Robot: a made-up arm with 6 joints.
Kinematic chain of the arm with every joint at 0, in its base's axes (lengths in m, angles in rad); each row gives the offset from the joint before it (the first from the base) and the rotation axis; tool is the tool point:
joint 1: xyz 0 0 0.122 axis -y
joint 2: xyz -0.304 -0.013 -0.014 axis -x
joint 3: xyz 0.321 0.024 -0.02 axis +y
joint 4: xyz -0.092 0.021 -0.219 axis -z
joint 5: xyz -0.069 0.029 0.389 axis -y
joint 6: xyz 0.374 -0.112 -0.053 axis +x
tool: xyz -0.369 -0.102 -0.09
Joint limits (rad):
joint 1: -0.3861..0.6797
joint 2: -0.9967..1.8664
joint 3: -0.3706..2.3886
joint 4: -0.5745..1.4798
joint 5: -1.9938..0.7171
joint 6: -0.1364..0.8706
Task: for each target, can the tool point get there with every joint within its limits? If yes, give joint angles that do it. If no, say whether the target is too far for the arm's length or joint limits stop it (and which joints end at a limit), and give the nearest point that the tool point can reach.
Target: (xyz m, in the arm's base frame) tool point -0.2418 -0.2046 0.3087
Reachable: yes | joints 0.0366 -0.3261 0.3070 -0.0659 -1.7174 0.3847
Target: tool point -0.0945 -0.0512 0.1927
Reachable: yes | joints 0.3271 -0.0017 1.0680 0.4952 0.2573 0.6988
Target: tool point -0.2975 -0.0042 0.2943
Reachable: yes | joints 0.2208 -0.4980 0.4580 1.0324 -1.0509 0.0992
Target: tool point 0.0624 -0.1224 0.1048
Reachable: yes | joints 0.3775 -0.5292 2.0185 -0.3122 0.2673 0.3030
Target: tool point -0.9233 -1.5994 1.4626
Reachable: no: too far | nearest point -0.1610 -0.2919 0.3808 | short by 1.860 m
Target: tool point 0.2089 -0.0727 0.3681
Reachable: yes | joints -0.0111 -0.5922 2.0376 0.8692 -0.8118 0.3650
